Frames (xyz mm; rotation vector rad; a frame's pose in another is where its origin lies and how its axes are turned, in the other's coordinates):
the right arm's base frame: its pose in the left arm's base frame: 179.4 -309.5 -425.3 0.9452 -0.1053 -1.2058
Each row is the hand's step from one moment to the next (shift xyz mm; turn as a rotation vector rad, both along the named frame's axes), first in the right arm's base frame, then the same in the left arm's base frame.
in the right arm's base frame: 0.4 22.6 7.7 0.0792 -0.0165 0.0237
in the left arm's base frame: 12.9 -3.8 19.8 0.0068 -0.0794 -0.0276
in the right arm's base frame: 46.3 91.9 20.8 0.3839 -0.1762 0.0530
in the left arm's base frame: 75.8 -46.3 56.0 -0.0056 -0.3537 -0.2369
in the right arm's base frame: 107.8 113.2 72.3 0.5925 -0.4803 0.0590
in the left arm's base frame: 88.7 -125.2 78.2 -0.1515 -0.5413 -0.5189
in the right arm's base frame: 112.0 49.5 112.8 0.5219 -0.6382 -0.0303
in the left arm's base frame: 21.4 -154.0 59.5 -0.2495 -0.4390 -0.6524
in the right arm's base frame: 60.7 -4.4 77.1 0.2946 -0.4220 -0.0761
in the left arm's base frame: -20.2 -93.7 21.5 -0.1552 -0.2170 -0.4466
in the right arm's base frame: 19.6 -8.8 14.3 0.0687 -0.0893 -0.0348
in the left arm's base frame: -6.3 -24.6 -4.7 -0.0203 -0.0406 -0.1088
